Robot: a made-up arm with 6 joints. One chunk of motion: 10 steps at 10 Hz.
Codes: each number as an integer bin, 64 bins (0 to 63) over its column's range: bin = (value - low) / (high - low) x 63, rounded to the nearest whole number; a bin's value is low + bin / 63 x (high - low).
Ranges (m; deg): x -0.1..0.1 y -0.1..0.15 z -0.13..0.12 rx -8..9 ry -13..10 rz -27..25
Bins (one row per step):
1: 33 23 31 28 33 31
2: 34 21 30 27 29 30
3: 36 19 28 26 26 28
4: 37 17 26 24 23 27
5: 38 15 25 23 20 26
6: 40 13 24 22 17 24
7: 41 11 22 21 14 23
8: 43 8 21 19 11 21
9: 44 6 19 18 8 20
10: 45 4 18 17 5 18
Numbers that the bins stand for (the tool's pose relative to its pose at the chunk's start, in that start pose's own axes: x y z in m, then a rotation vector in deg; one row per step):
1: 0.0048 -0.0087 -0.0070 -0.44 -0.95 -1.41
2: 0.0079 -0.0167 -0.0110 -0.71 -2.41 -2.24
3: 0.0143 -0.0246 -0.0189 -0.98 -3.51 -3.89
4: 0.0175 -0.0325 -0.0268 -1.52 -4.60 -4.71
5: 0.0206 -0.0405 -0.0308 -1.79 -5.70 -5.54
6: 0.0270 -0.0484 -0.0348 -2.06 -6.79 -7.19
7: 0.0302 -0.0563 -0.0427 -2.33 -7.89 -8.02
8: 0.0365 -0.0683 -0.0467 -2.87 -8.98 -9.67
9: 0.0397 -0.0762 -0.0546 -3.14 -10.08 -10.49
10: 0.0429 -0.0841 -0.0586 -3.41 -11.17 -12.14

